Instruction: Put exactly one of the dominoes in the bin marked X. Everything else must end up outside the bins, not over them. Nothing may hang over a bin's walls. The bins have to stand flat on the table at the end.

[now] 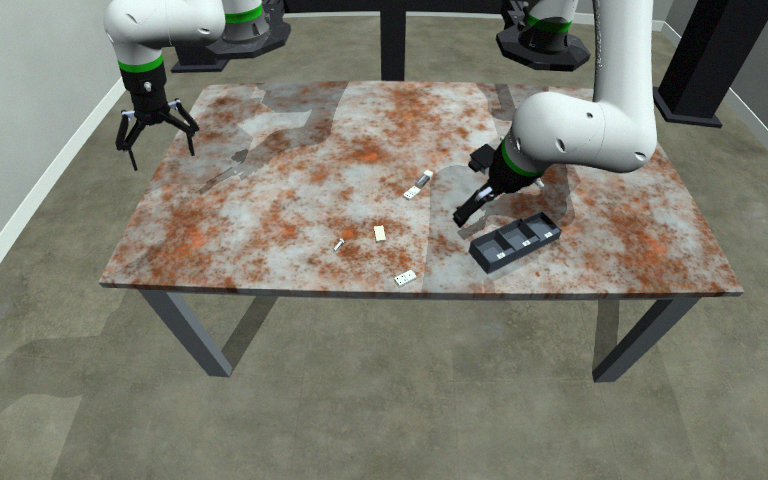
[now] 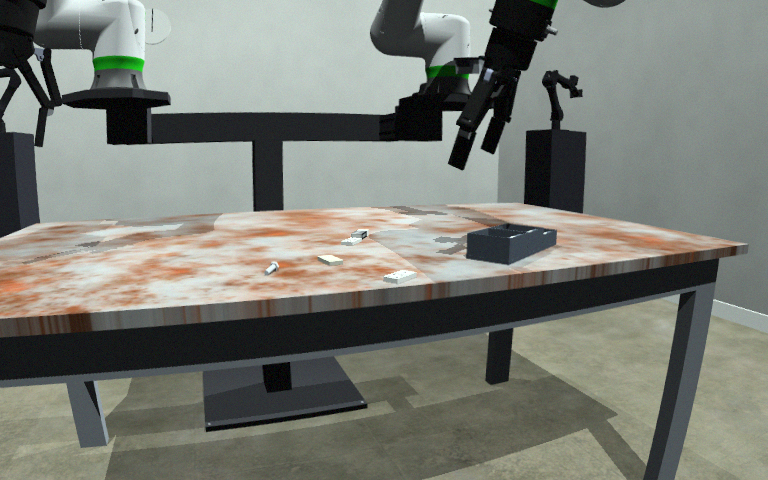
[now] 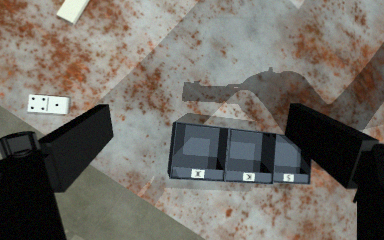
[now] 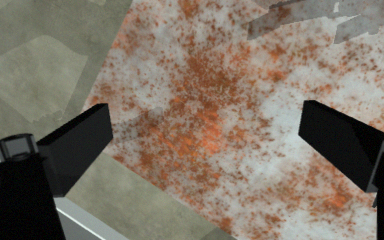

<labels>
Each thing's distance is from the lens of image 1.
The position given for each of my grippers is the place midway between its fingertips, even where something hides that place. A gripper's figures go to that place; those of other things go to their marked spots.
my left gripper (image 1: 481, 205): 102 cm
my right gripper (image 1: 164, 159): 121 cm
dark three-bin tray (image 1: 493, 250): 116 cm
</labels>
